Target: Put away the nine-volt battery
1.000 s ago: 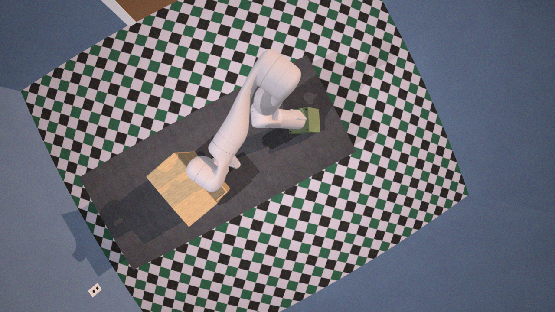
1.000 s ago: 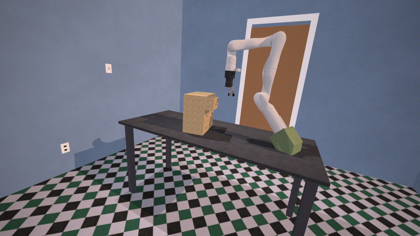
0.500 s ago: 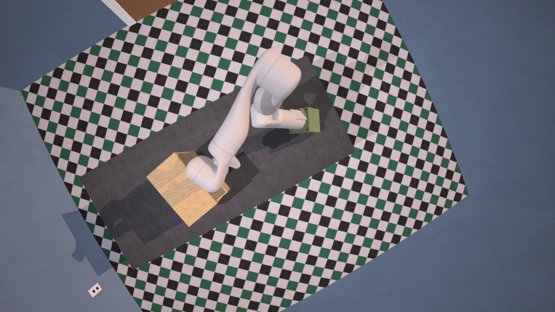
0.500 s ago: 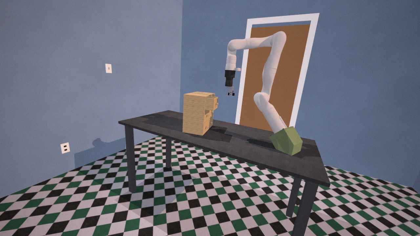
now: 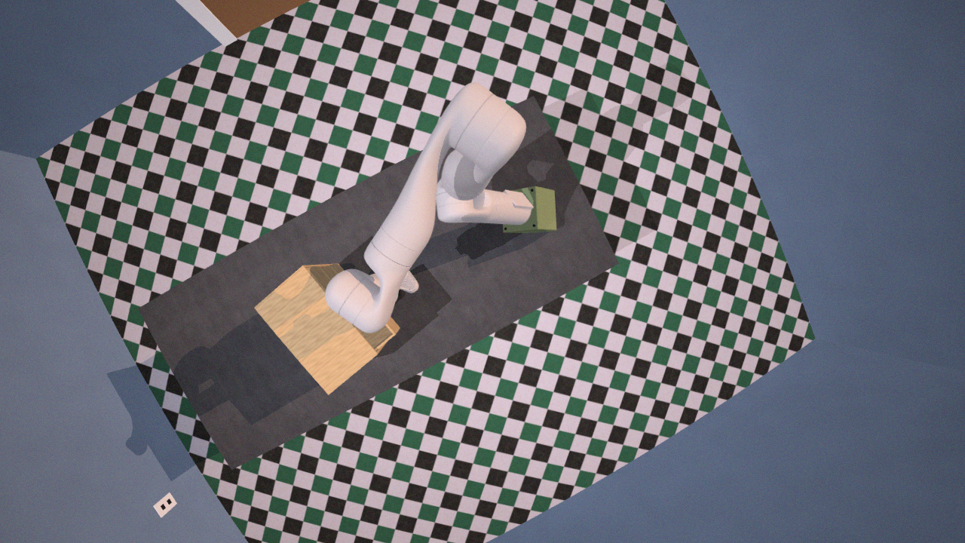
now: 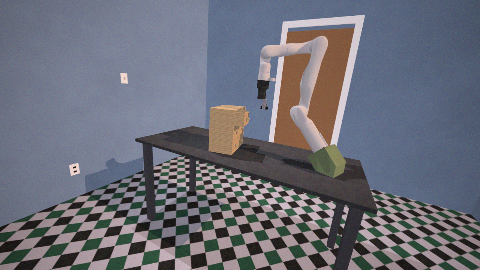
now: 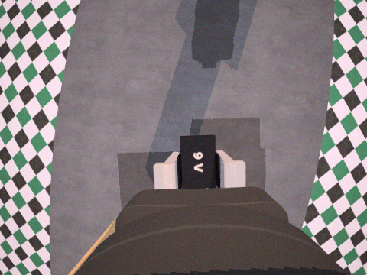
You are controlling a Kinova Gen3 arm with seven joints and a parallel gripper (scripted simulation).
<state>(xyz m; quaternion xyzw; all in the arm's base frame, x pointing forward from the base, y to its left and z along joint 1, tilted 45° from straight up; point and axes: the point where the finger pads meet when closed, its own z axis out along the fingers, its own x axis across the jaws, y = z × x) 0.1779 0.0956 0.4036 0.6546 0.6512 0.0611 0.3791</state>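
My hand is 1 cm short of the black nine-volt battery and 1 cm above it.
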